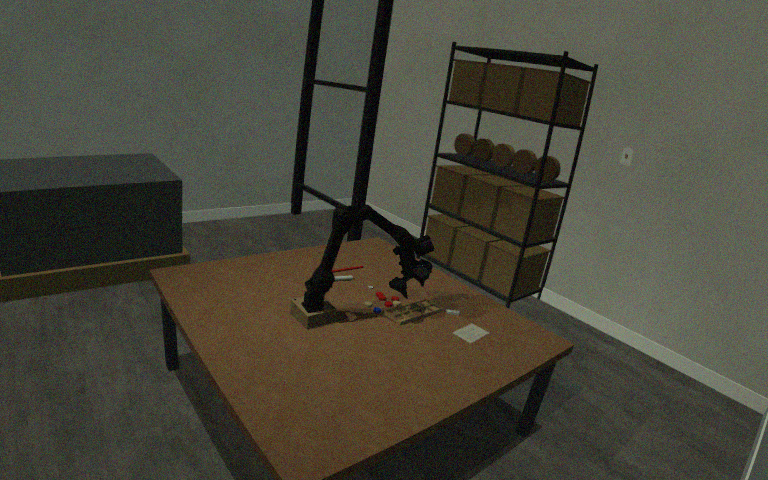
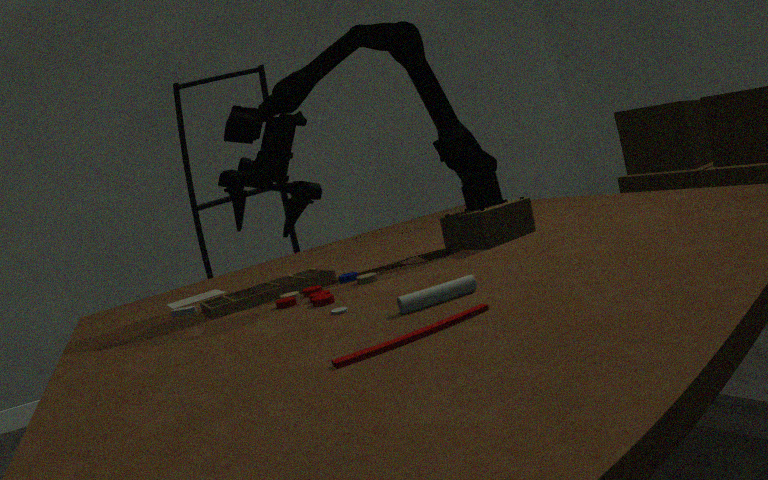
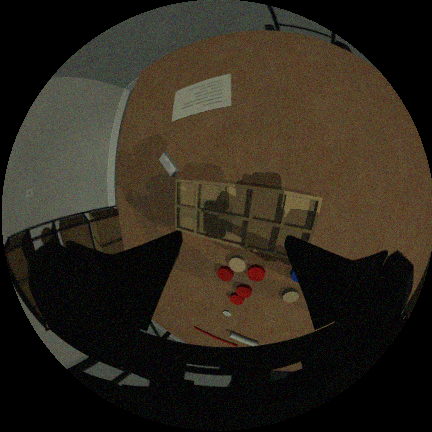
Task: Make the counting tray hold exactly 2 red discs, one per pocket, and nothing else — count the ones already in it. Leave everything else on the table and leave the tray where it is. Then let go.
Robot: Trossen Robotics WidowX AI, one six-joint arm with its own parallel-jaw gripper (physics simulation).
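The wooden counting tray (image 1: 403,320) (image 2: 226,307) (image 3: 188,218) has two rows of pockets. Shadow darkens several pockets; I make out no disc in them. Four red discs lie on the table beside the tray: one red disc (image 3: 225,273) (image 2: 286,302), another red disc (image 3: 256,273), and two touching or nearly touching, a red disc (image 3: 244,291) and a red disc (image 3: 237,299). A cream disc (image 3: 237,264) lies between the first two. Another cream disc (image 3: 290,295) (image 2: 366,277) and a blue disc (image 3: 295,276) (image 2: 347,277) lie to the right. My gripper (image 1: 414,290) (image 2: 262,233) (image 3: 234,238) is open and empty above the tray area.
A white block (image 3: 168,164) (image 1: 452,311) lies off the tray's end, with a paper sheet (image 3: 202,97) (image 1: 470,332) beyond. A small white piece (image 3: 227,313) (image 2: 338,310), a pale cylinder (image 2: 436,294) and a red rod (image 2: 410,336) lie on the discs' side.
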